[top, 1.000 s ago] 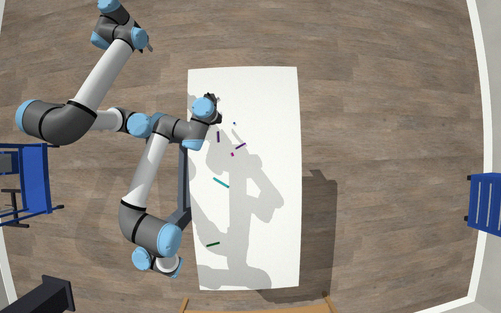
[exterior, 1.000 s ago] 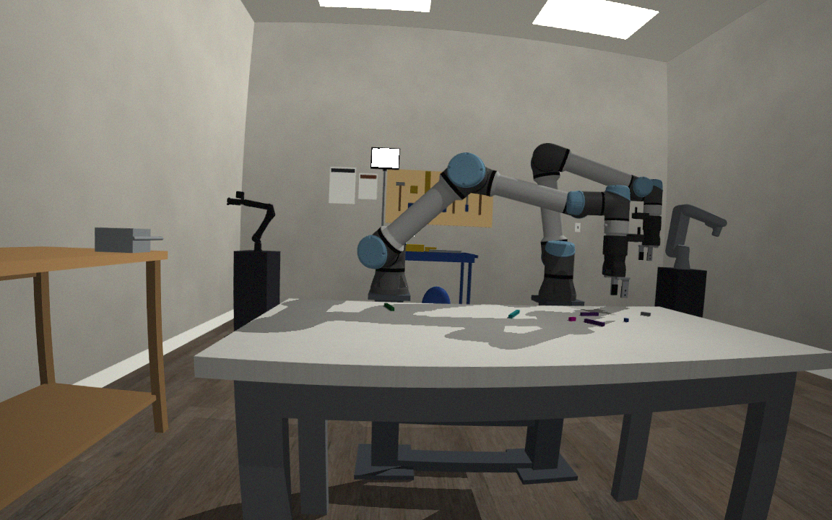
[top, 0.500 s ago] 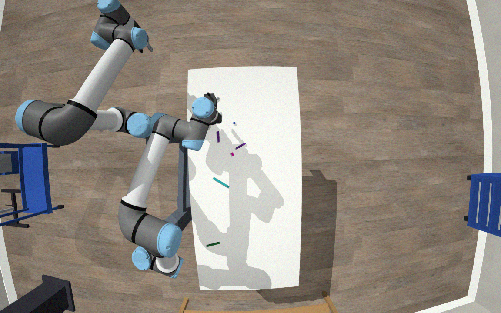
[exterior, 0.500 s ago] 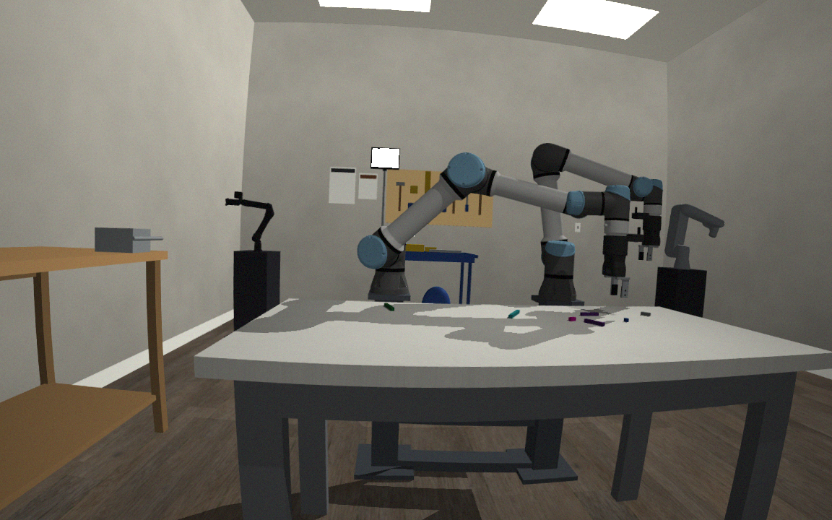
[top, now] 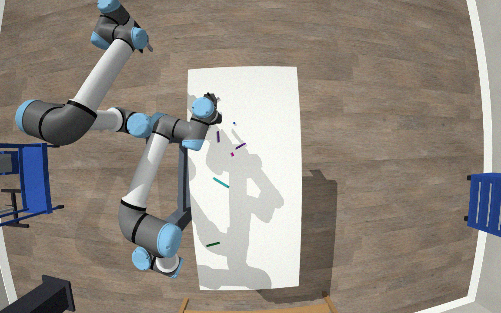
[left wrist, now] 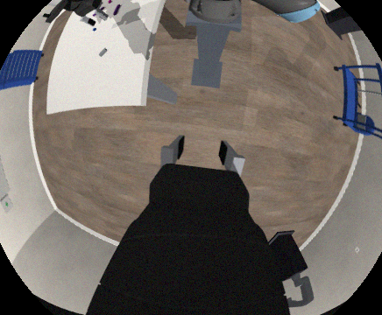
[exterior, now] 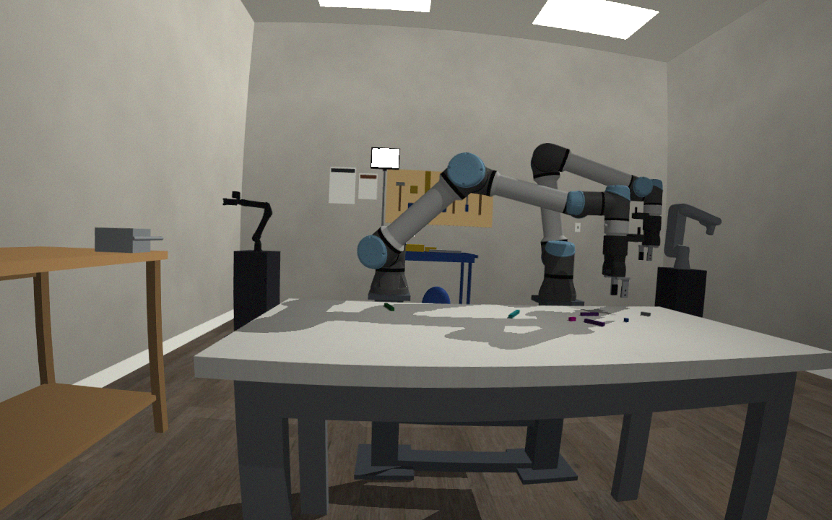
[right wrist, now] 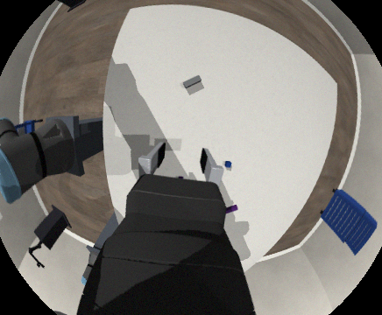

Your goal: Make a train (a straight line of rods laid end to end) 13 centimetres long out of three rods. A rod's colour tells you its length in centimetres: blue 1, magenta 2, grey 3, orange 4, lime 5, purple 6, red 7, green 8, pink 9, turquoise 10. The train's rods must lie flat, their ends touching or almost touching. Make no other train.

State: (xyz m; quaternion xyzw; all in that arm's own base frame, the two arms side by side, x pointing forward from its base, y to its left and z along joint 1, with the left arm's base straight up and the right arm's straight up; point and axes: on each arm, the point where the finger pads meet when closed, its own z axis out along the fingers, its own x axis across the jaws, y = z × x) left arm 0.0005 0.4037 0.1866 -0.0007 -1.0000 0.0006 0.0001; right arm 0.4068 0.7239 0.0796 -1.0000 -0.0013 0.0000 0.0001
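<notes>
Right now my right hand is 35 cm to the left of the turquoise rod, 7 cm above it and 4 cm short of it. The rest, counted from my right hand: blue rod: 9 cm ahead, 7 cm below, 2 cm to the right; grey rod: 11 cm to the left, 7 cm below, 1 cm behind; magenta rod: 19 cm to the right, 9 cm ahead, 7 cm below.
</notes>
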